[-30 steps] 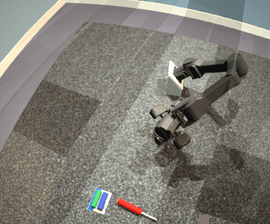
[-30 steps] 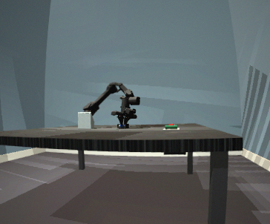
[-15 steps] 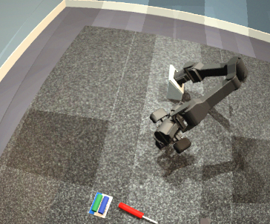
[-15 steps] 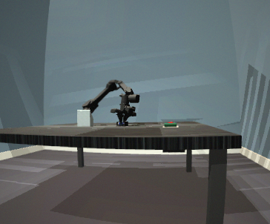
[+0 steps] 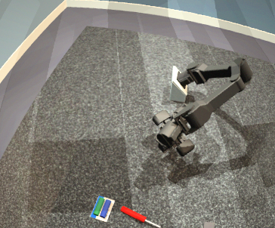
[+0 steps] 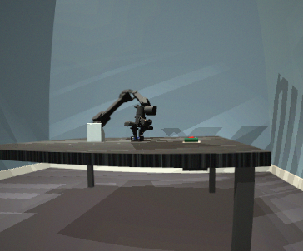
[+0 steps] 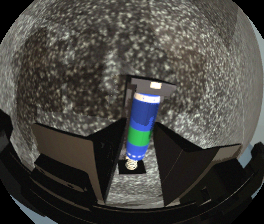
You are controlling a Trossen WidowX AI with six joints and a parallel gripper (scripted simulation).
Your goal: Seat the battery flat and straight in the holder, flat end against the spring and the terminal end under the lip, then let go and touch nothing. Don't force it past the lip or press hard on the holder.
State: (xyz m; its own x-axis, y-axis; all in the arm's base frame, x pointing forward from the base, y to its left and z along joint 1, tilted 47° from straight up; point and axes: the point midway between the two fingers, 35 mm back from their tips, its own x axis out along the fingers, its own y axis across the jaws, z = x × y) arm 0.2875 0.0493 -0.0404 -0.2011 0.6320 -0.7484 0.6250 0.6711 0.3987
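Right now my gripper tip is 1 cm below the battery. Round my gripper tip: red-handled screwdriver 34 cm ahead, 2 cm to the right.
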